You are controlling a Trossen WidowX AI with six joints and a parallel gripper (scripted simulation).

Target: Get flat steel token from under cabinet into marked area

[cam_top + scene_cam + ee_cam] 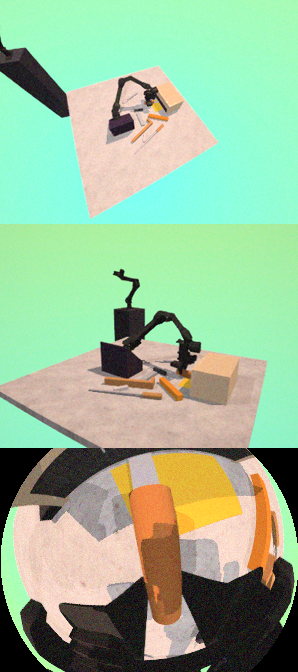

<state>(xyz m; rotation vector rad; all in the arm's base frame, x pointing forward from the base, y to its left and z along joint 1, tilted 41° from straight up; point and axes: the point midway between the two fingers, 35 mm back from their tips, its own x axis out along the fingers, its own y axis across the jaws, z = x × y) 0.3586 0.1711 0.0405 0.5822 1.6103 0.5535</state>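
Now: the dark-handled tool 17 cm behind my gripper tip and 6 cm to the right of it. Also, from my gripper tip: orange bar (6 cm ahead, 22 cm to the right, 1 cm above).
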